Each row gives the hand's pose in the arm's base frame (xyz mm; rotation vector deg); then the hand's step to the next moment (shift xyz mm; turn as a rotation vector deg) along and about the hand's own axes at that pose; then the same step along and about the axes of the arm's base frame.
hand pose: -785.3 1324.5 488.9 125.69 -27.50 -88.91
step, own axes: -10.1 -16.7 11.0 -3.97 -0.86 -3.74
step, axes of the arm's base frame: -12.9 17.9 -3.7 2.30 3.20 3.87
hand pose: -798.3 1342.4 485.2 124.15 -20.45 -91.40
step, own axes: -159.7 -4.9 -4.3 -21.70 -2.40 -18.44
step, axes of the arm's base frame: -45.2 76.0 133.1 10.76 15.12 21.73
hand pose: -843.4 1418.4 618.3 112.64 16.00 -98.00
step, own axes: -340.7 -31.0 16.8 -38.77 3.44 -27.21
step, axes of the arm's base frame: -91.6 77.6 320.8 17.95 17.58 40.30
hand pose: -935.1 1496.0 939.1 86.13 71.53 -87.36
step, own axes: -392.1 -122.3 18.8 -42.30 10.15 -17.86
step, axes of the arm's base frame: -68.7 -42.3 403.2 21.28 6.08 41.49
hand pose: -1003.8 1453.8 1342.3 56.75 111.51 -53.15
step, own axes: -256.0 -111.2 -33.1 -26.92 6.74 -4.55
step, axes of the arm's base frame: 2.0 -101.9 261.9 15.76 -1.74 23.22
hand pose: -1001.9 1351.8 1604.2 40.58 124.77 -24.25
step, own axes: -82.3 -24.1 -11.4 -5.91 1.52 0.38
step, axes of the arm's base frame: 22.3 -41.8 72.4 4.29 -1.05 4.22
